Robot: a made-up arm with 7 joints.
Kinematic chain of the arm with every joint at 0, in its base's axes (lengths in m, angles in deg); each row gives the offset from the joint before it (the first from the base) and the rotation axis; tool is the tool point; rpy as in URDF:
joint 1: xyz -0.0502 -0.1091 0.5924 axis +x
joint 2: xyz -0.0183 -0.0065 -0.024 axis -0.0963 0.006 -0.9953
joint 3: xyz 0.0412 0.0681 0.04 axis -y
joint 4: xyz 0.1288 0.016 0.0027 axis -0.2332 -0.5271 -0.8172
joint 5: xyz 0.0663 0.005 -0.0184 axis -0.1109 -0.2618 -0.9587
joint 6: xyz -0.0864 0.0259 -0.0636 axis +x
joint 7: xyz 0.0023 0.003 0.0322 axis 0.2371 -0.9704 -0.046
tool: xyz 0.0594 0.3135 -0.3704 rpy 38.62 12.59 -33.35
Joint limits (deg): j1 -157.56..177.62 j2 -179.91..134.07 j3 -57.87..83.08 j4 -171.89..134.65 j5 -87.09..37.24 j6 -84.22..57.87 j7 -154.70..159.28
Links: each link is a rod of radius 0.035 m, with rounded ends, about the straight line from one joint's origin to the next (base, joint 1, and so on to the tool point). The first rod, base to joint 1, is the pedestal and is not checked.
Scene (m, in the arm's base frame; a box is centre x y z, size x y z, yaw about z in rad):
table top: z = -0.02
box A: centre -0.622 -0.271 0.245 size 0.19 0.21 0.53 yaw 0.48
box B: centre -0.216 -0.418 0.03 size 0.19 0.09 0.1 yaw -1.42
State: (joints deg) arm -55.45 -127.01 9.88 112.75 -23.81 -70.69 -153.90
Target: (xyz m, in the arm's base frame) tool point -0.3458 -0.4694 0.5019
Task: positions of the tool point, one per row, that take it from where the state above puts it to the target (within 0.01 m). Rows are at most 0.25 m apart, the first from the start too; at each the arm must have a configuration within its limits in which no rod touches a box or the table.
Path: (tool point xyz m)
1: -0.6655 -0.0141 0.2792
2: -0.6365 0.0223 0.2587
3: -0.5966 0.0820 0.2415
4: -0.5463 0.1635 0.2417
5: -0.4862 0.2586 0.2714
6: -0.4172 0.3531 0.3376
7: -0.4120 0.1869 0.1707
8: -0.4009 -0.0300 0.0958
9: -0.3832 -0.2518 0.1222
10: -0.3586 -0.4349 0.2383
11: -0.3268 -0.5474 0.4162
12: -0.2880 -0.5731 0.6184
13: -0.3389 -0.5177 0.5633
14: -0.3458 -0.4694 0.5019

